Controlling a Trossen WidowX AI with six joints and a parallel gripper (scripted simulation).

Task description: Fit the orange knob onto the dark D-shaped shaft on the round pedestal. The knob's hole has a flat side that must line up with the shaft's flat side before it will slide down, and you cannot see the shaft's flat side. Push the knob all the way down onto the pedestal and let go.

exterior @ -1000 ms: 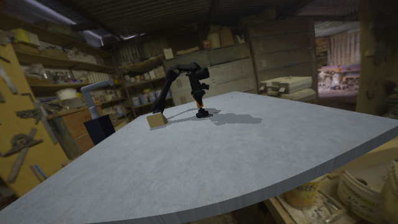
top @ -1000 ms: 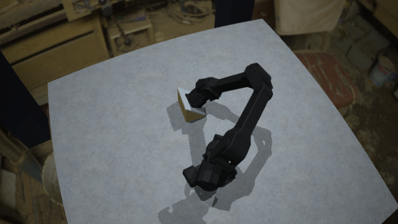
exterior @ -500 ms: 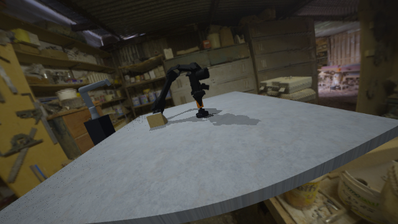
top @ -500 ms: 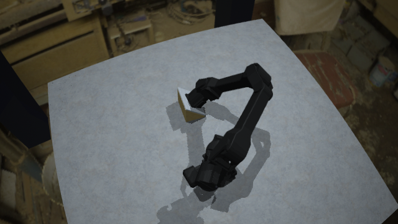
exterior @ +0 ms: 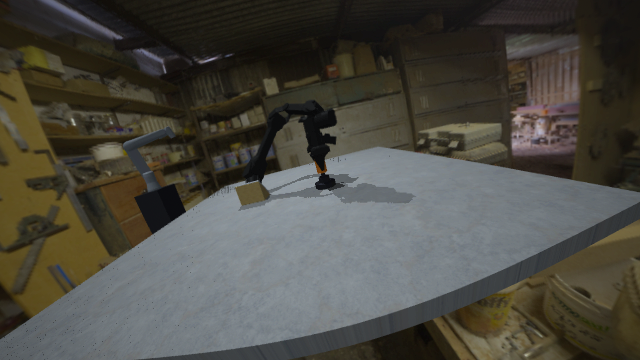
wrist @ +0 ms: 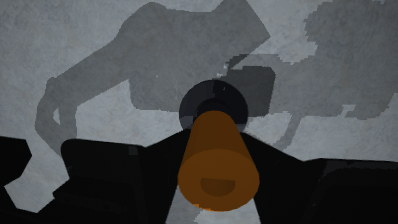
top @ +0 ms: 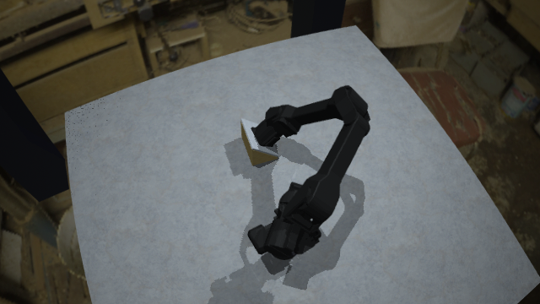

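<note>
My gripper tip is 20 mm below the orange knob. From my gripper tip the other things lie so: dark round pedestal: 40 mm below.
</note>
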